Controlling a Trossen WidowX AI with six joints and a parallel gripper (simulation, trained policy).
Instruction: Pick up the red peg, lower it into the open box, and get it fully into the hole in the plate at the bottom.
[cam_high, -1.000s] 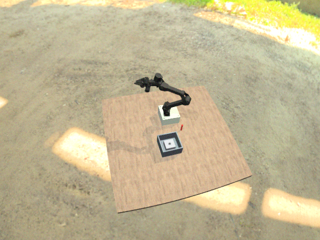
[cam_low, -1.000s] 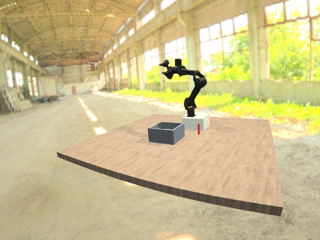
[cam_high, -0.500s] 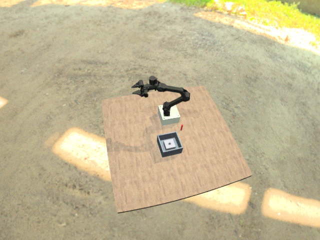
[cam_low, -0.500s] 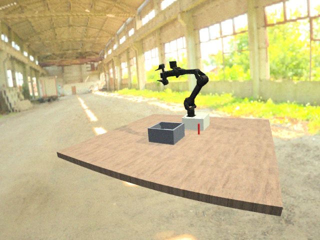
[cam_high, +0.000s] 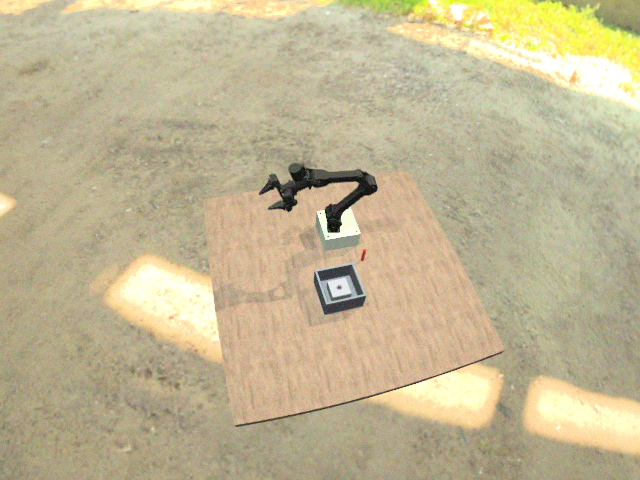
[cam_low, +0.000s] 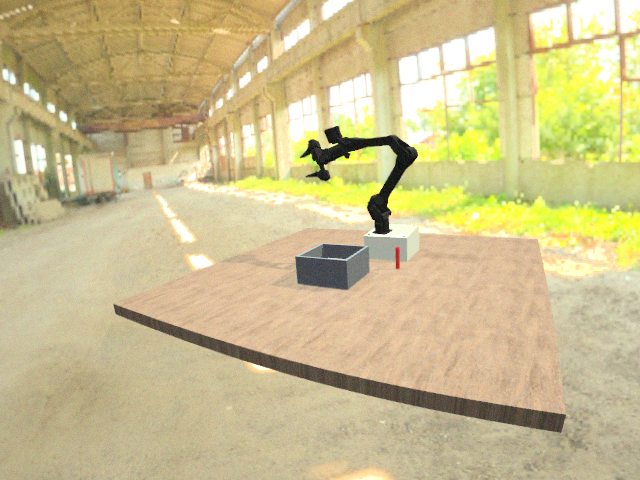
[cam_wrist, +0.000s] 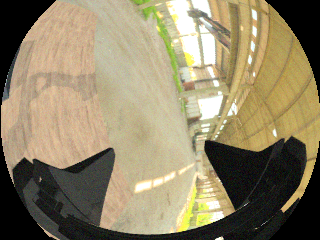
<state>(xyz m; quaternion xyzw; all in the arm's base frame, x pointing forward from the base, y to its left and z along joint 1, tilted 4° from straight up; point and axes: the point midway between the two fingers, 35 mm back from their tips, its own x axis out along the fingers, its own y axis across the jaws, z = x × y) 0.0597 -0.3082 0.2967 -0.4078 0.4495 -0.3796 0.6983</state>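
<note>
Right now my gripper tip is 480 mm to the right of the red peg, 340 mm above it and 40 mm short of it. Also, from my gripper tip: grey box (350 mm below, 340 mm to the left, 240 mm ahead); then pale plate (340 mm to the left, 340 mm below, 240 mm ahead).
</note>
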